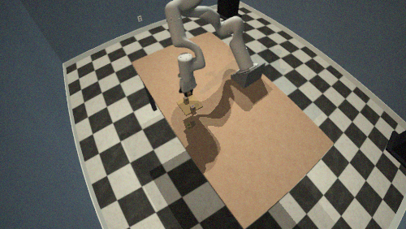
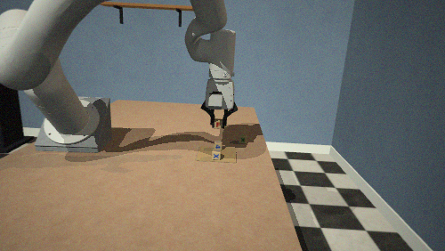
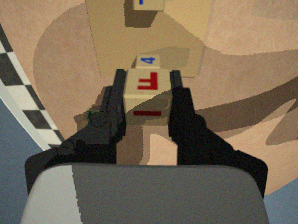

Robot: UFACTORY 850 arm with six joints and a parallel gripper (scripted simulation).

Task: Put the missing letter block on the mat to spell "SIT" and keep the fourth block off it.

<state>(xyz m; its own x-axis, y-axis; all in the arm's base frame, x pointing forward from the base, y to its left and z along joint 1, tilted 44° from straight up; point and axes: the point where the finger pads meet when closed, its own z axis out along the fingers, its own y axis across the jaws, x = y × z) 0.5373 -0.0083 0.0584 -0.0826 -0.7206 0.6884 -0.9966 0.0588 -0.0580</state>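
The tan mat lies 12 cm below my hand.
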